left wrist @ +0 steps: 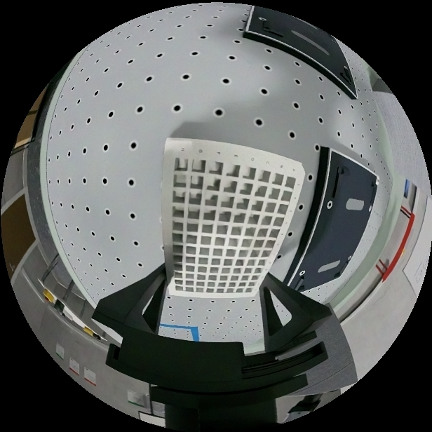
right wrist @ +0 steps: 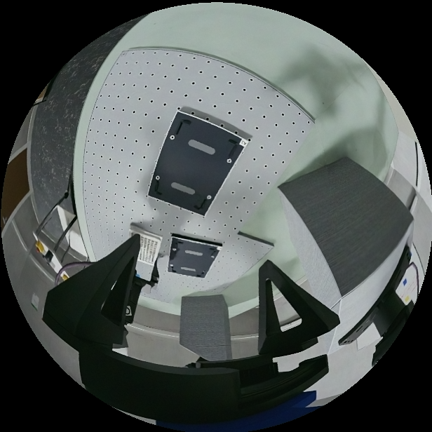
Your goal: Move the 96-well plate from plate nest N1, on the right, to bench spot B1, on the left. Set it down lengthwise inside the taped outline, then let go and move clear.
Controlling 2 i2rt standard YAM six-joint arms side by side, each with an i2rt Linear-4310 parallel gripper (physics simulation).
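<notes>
The white 96-well plate (left wrist: pixel 220 224) (right wrist: pixel 148 246) lies level with its wells up, at or just above the pegboard; a small gap beneath cannot be judged. My left gripper (left wrist: pixel 215 272) has one finger against each long side, close to the plate's near end, and looks shut on it. A corner of the blue taped outline (left wrist: pixel 180 326) shows past that end, between the fingers. The plate is outside the part of the outline that shows. My right gripper (right wrist: pixel 206 255) is open and empty, high over the right side. Both dark nests, nearer (right wrist: pixel 190 165) and farther (right wrist: pixel 193 260) in the right wrist view, hold no plate.
The perforated grey board (left wrist: pixel 115 165) (right wrist: pixel 120 150) carries the nests. In the left wrist view, one nest (left wrist: pixel 332 235) stands close beside the plate's right side and the other at upper right. A large grey box (right wrist: pixel 350 220) stands right of the board in the right wrist view.
</notes>
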